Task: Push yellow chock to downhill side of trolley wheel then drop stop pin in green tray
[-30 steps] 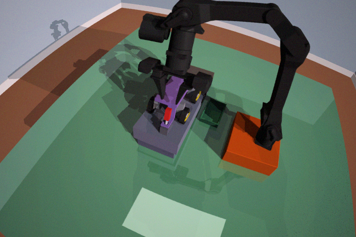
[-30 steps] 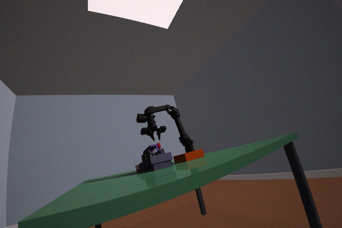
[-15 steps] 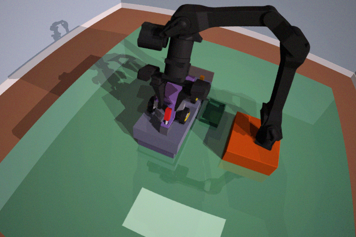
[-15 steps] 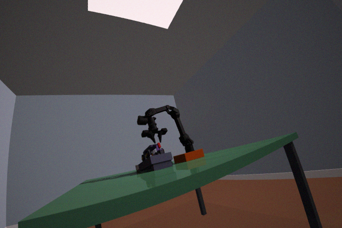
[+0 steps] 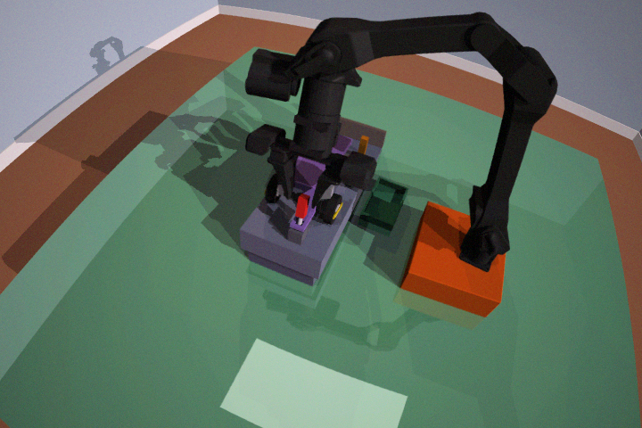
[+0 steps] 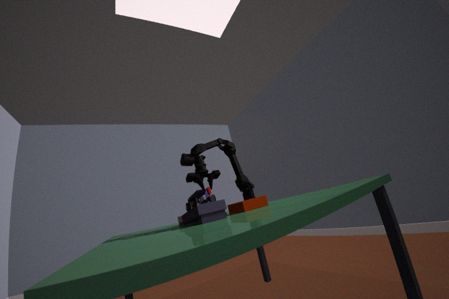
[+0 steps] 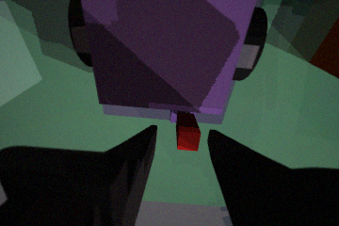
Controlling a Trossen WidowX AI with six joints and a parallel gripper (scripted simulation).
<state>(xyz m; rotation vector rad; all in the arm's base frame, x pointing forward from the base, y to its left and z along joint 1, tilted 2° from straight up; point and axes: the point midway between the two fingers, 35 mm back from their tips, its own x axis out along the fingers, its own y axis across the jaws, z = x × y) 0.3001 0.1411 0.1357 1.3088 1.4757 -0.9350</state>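
My gripper tip is now 1 cm to the right of the stop pin and 3 cm above it. Round my gripper tip: purple trolley: 3 cm ahead, 10 cm to the right, 4 cm below; grey ramp: 3 cm ahead, 11 cm to the right, 11 cm below; yellow chock: 22 cm to the right, 8 cm below.
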